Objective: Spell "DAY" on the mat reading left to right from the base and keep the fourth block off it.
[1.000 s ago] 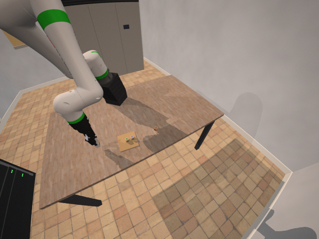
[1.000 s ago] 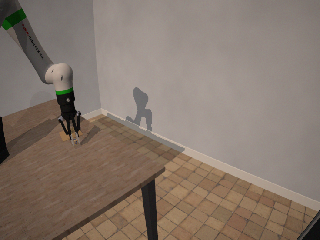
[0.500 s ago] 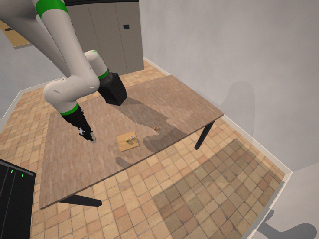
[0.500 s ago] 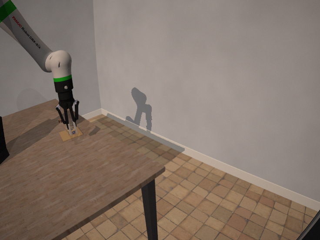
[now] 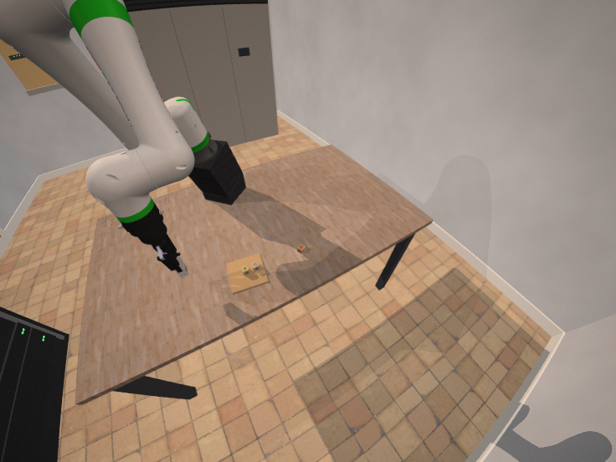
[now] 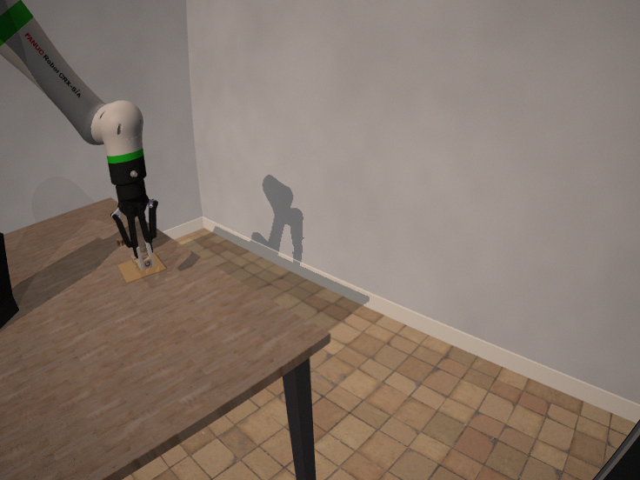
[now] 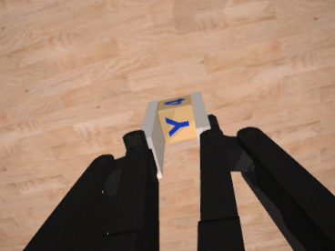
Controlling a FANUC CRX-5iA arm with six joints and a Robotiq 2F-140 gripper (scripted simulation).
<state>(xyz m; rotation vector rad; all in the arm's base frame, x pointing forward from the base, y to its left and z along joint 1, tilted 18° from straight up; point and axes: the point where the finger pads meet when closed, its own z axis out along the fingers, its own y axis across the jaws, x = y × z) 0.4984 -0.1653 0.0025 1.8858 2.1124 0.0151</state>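
Now: hand 20 cm to the right of the tan mat, 13 cm above it and 2 cm short of it. Also, from my hand: Y block 2 cm below; then O block 44 cm to the left, 12 cm below.
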